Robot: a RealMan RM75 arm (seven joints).
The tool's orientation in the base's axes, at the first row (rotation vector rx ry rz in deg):
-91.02, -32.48, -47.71
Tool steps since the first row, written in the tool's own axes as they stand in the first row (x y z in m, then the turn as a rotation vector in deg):
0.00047, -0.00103, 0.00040, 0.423, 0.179, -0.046
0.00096, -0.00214, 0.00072, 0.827, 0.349, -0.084
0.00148, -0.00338, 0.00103, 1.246, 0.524, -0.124
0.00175, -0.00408, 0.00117, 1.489, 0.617, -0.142
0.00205, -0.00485, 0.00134, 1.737, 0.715, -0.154
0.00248, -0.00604, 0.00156, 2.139, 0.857, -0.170
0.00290, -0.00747, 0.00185, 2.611, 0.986, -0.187
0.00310, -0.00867, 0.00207, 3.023, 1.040, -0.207
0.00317, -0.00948, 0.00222, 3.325, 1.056, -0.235
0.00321, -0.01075, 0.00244, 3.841, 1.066, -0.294
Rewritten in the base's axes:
-0.00040, 0.00054, 0.00099, 0.390, -0.116, 0.217
-0.00087, 0.00102, 0.00206, 0.764, -0.221, 0.425
-0.00141, 0.00151, 0.00323, 1.150, -0.330, 0.642
-0.00175, 0.00175, 0.00387, 1.368, -0.387, 0.772
-0.00210, 0.00203, 0.00458, 1.595, -0.439, 0.903
-0.00269, 0.00243, 0.00565, 1.950, -0.517, 1.126
-0.00344, 0.00295, 0.00686, 2.339, -0.600, 1.411
-0.00418, 0.00337, 0.00776, 2.634, -0.667, 1.698
-0.00472, 0.00366, 0.00832, 2.829, -0.724, 1.923
-0.00560, 0.00411, 0.00914, 3.148, -0.830, 2.320

